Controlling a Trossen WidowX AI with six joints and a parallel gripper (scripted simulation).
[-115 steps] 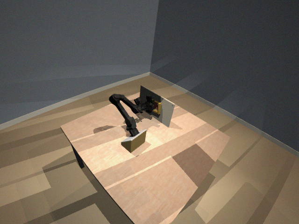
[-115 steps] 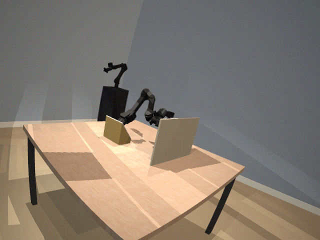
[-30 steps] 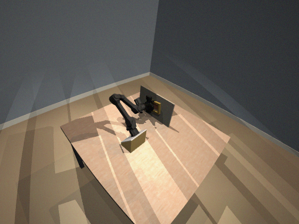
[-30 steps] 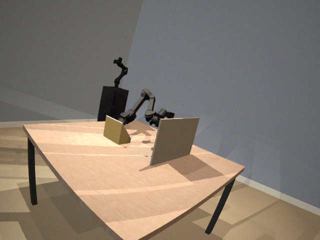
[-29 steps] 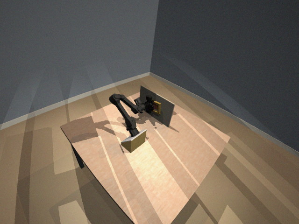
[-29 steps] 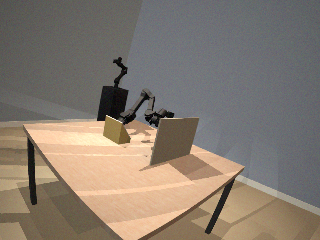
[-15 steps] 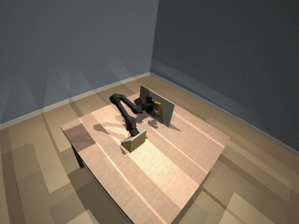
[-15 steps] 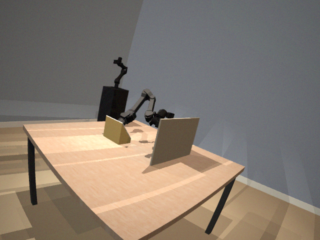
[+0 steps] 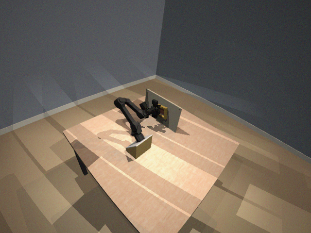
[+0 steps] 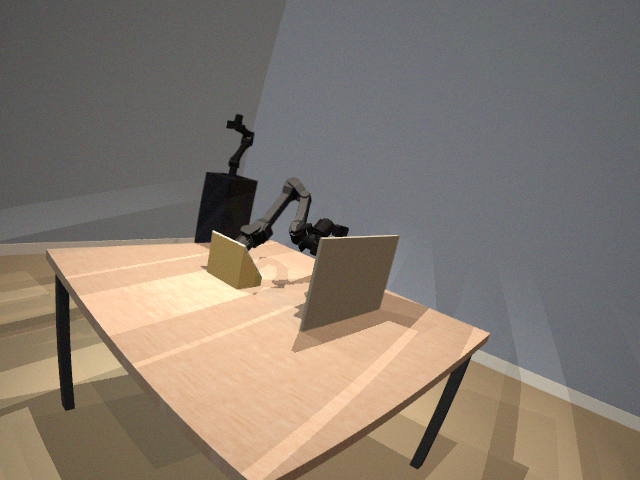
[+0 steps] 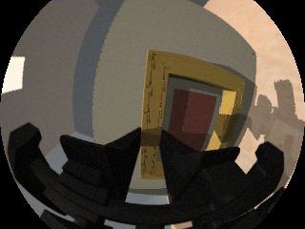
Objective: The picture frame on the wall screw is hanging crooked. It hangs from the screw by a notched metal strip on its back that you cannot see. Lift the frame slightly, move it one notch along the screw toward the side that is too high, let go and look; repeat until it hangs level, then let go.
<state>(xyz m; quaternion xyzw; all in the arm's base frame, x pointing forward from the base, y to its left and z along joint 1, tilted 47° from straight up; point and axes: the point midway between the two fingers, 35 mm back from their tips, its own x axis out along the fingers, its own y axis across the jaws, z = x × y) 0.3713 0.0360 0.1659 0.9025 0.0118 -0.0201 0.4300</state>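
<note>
Right now the picture frame is 50 mm below my gripper tip and 10 mm to the right of it. The rest, counted from my gripper tip: wall panel 60 mm below, 20 mm ahead.
</note>
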